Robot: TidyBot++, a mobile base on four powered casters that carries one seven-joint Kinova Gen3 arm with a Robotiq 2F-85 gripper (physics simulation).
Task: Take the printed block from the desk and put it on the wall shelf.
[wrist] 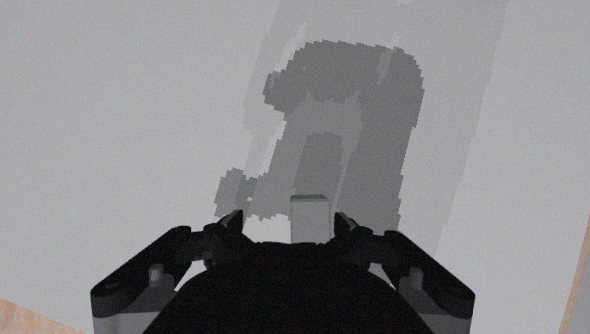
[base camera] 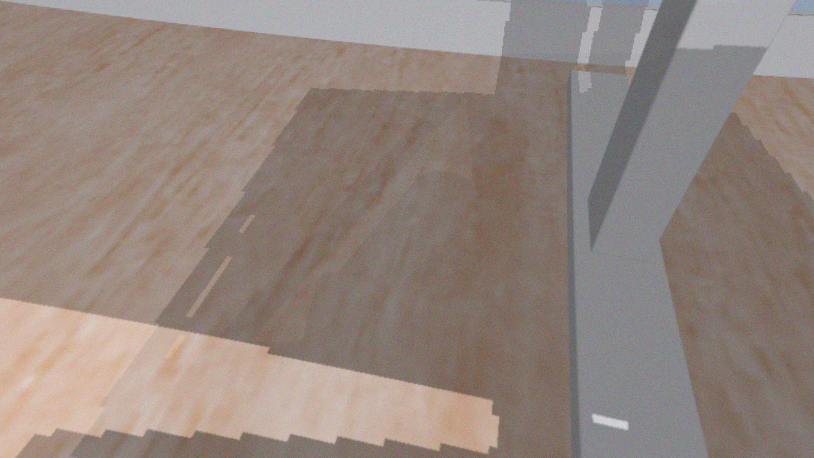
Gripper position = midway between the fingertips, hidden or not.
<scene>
I see my gripper (wrist: 288, 221), a printed block (wrist: 310, 215) and a desk (base camera: 632, 151).
The desk shows as well in the wrist view (wrist: 458, 131). The base camera view misses the printed block: it is out of frame.
</scene>
